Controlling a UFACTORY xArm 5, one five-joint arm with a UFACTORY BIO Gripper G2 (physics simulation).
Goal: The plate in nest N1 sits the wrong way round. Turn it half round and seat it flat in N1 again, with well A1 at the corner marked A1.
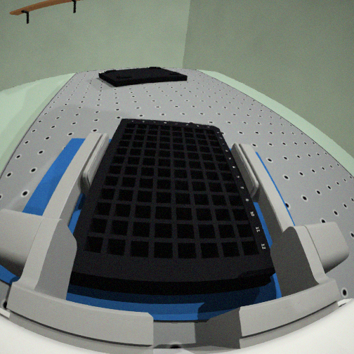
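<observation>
My gripper (170,167) is shut on the black well plate (165,190), with one finger pad against each long side. The plate's wells face up. Small numbers run along its right edge, with 10, 11 and 12 at the near end, and small marks run along its far edge. A blue nest (52,177) lies under the plate and shows at the left, at the right and below the near edge. The plate looks roughly lined up over it; I cannot tell whether they touch. The nest's name and its A1 corner mark do not show.
A flat black holder (145,77) lies at the far end of the grey perforated table (310,175). A brown rail (45,6) is on the green wall at the upper left.
</observation>
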